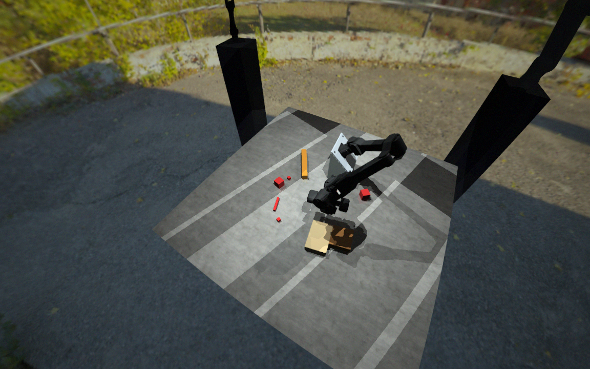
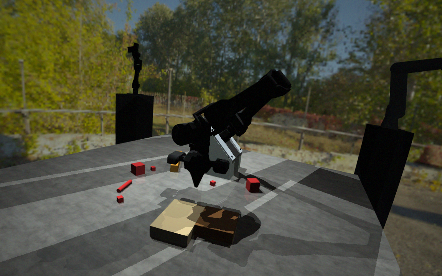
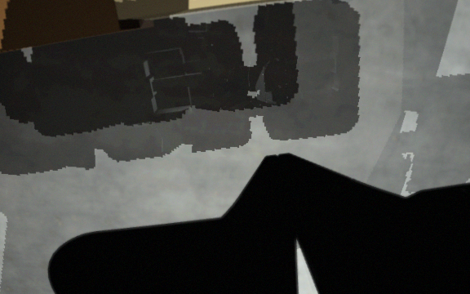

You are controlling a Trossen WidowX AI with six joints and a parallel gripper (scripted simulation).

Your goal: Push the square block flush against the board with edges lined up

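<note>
Right now the brown square block is 110 mm to the left of my gripper tip, 90 mm ahead of it and 40 mm below it. Also, from my gripper tip: orange bar (290 mm behind, 230 mm to the right, 40 mm below); red rod (260 mm to the right, 50 mm below, 40 mm ahead); tan board (130 mm ahead, 40 mm below, 10 mm to the left).
</note>
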